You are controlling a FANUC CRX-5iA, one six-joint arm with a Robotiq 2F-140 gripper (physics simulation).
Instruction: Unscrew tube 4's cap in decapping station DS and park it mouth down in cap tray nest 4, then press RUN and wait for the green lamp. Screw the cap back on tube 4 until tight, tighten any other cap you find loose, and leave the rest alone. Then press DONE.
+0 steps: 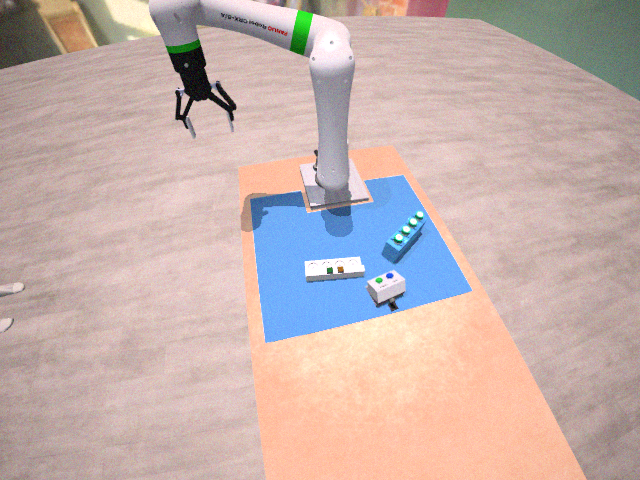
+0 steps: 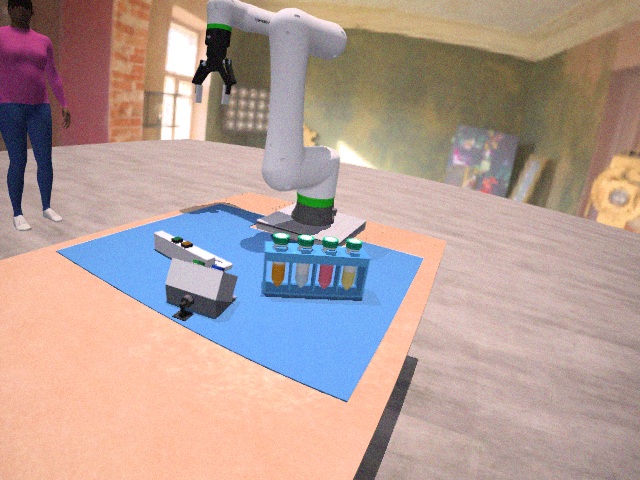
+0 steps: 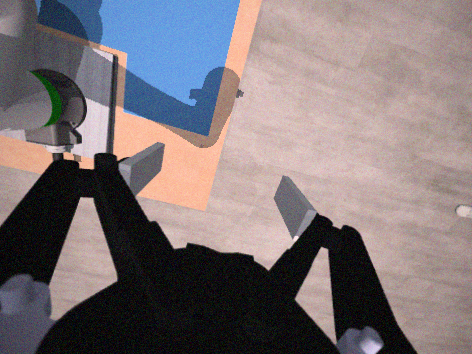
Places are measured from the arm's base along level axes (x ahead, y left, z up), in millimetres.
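Where they show: gripper, between the fingertips: [image 1: 213,133] [image 2: 211,103] [image 3: 223,172]; arm's base, origin of its link: [image 2: 312,218] [image 3: 57,101].
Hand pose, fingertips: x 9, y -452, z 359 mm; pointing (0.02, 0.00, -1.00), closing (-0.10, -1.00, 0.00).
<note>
Each offset is from my fingertips to the top centre of the thing. "*": to the spot under its first point. Level surfaces: height alone.
A blue rack {dy +618, dx +427, dz -284 mm} [image 1: 395,251] [image 2: 336,294] holds upright tubes with orange {* dy +555, dx +476, dz -346 mm} [image 2: 278,273], clear {dy +618, dx +427, dz -268 mm} [image 2: 302,277], red {* dy +645, dx +429, dz -346 mm} [image 2: 325,276] and yellow {* dy +691, dx +405, dz -351 mm} [image 2: 348,279] contents. Each has a green cap on top; tube numbers and cap tightness cannot be read. A white block {dy +300, dx +451, dz -334 mm} [image 1: 316,274] [image 2: 164,246] has a row of round nests with no caps seen in them, plus dark green and orange squares. A white box {dy +446, dx +597, dz -303 mm} [image 1: 385,293] [image 2: 192,280] carries a green button {dy +422, dx +577, dz -312 mm} [image 1: 378,280] and a blue button {dy +467, dx +573, dz -312 mm} [image 1: 390,275]. My gripper [image 1: 212,132] [image 2: 211,100] [image 3: 223,172] is open and empty, high up, far from them.
A blue mat {dz -387 mm} [image 1: 289,320] [image 2: 320,361] lies under the rack, block and box. The arm's base plate [image 1: 310,193] [image 2: 351,225] stands behind them. A small black fitting {* dy +453, dx +657, dz -386 mm} [image 1: 392,304] [image 2: 183,310] is at the box's front. A person [image 2: 25,67] stands at the far left.
</note>
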